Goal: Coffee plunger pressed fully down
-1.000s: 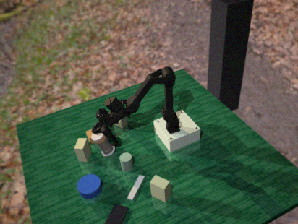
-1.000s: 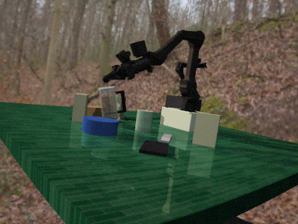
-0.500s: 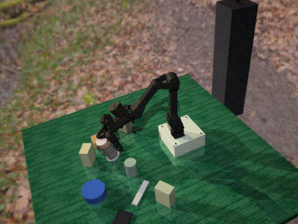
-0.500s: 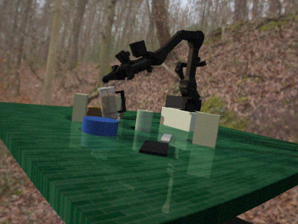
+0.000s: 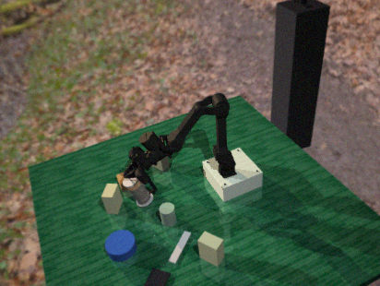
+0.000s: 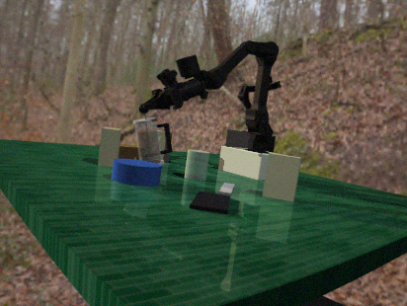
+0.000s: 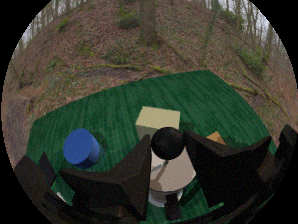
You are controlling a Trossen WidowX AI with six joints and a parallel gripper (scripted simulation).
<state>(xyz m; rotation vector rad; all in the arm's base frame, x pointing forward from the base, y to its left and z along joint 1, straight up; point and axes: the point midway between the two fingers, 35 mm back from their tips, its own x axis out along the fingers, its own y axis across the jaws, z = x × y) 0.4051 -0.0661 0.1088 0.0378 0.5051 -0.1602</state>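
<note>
Now: the coffee press 5 cm behind my gripper tip, 1 cm to the left of it and 8 cm below it. The rest, counted from my gripper tip: pale green cylinder 12 cm behind, 16 cm to the left, 14 cm below; then blue disc 9 cm ahead, 22 cm to the left, 16 cm below; then grey bar 13 cm behind, 30 cm to the left, 18 cm below.
</note>
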